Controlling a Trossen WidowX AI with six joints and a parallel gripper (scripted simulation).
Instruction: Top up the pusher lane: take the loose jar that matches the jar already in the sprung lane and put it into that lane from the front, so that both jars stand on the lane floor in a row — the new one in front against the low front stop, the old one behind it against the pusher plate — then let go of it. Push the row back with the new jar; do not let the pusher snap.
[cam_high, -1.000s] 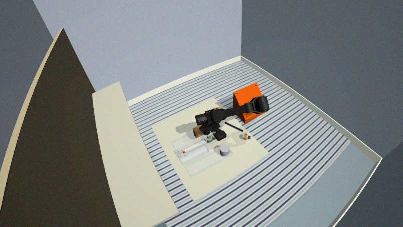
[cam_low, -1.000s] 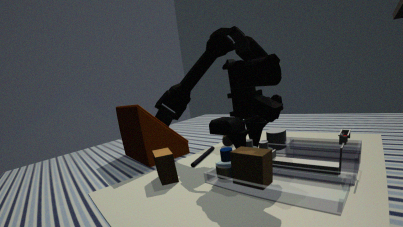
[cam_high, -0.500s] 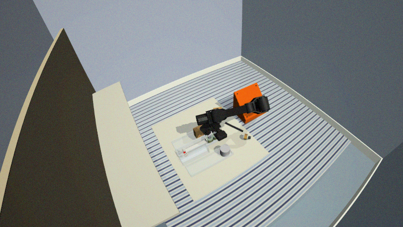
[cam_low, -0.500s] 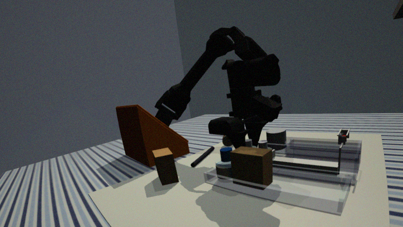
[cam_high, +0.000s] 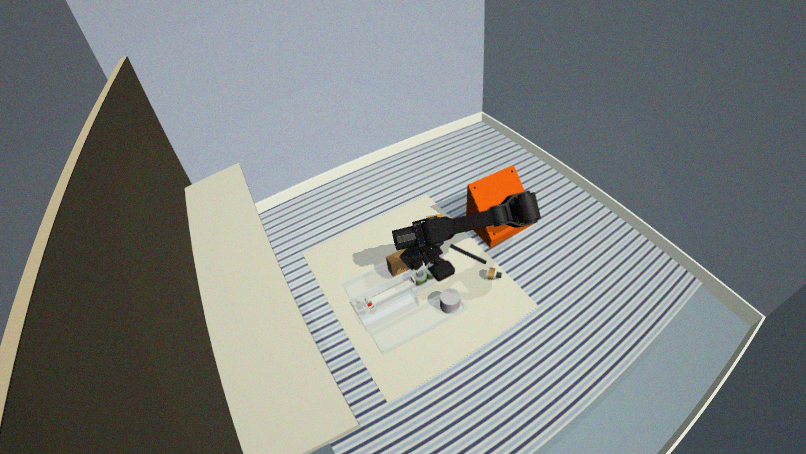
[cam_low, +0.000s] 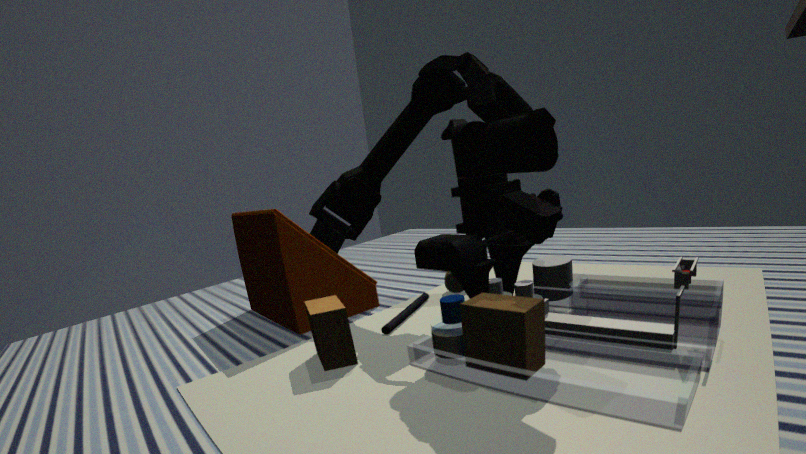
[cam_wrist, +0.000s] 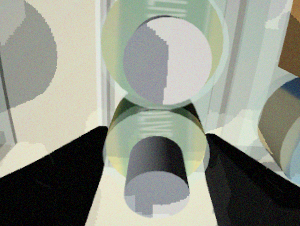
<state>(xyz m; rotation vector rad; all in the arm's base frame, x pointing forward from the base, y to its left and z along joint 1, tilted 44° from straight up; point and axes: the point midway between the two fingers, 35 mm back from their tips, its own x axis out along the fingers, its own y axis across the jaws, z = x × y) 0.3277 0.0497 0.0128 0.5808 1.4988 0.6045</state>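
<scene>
Now: the blue-lidded jar 10 mm ahead of my gripper tip, 80 mm to the right of it and 10 mm above it. Also, from my gripper tip: black rod: 150 mm behind, 10 mm to the right, 20 mm below; grey can: 10 mm ahead, 130 mm to the left; clear lane tray: 150 mm ahead, 30 mm to the left, 10 mm below.
</scene>
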